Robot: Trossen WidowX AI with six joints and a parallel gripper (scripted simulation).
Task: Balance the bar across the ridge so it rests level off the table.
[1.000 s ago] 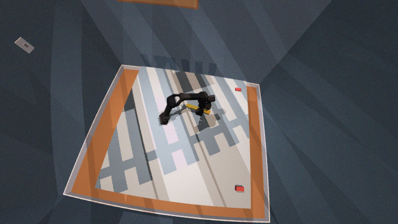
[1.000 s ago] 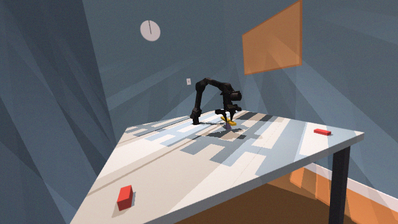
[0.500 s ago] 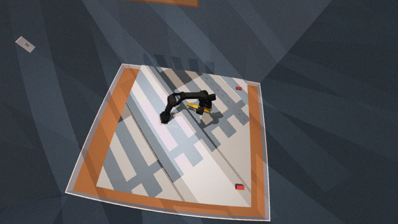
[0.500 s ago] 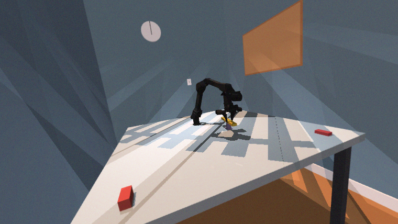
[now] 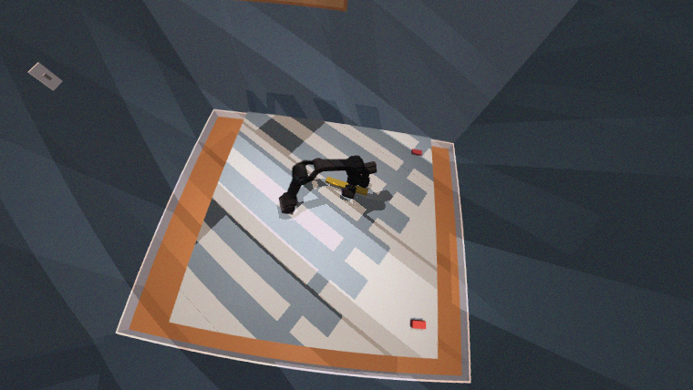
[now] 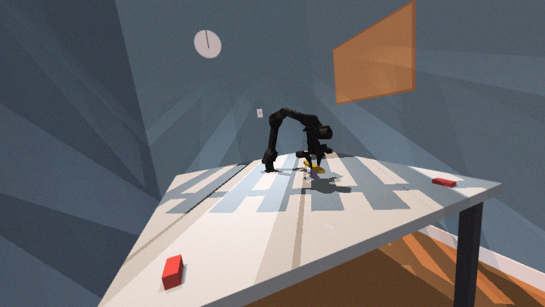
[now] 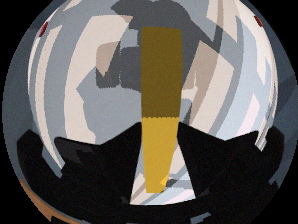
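My gripper tip is 3 cm past the bar and 1 cm to the right of it.
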